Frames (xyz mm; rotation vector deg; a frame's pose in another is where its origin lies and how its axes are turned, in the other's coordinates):
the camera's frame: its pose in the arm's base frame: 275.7 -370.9 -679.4 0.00 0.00 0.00
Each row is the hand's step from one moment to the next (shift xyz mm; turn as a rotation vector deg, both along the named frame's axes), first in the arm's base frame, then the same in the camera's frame.
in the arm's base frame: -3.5 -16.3 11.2 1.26 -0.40 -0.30
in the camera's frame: -3.5 -16.3 11.2 1.26 -0.40 -0.30
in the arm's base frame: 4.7 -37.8 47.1 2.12 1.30 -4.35
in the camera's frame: 4.7 -37.8 47.1 2.12 1.30 -4.35
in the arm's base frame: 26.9 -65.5 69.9 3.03 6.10 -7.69
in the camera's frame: 26.9 -65.5 69.9 3.03 6.10 -7.69
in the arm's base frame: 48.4 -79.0 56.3 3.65 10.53 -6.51
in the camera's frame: 48.4 -79.0 56.3 3.65 10.53 -6.51
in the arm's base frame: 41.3 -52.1 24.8 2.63 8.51 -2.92
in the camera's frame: 41.3 -52.1 24.8 2.63 8.51 -2.92
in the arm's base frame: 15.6 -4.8 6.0 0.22 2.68 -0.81
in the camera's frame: 15.6 -4.8 6.0 0.22 2.68 -0.81
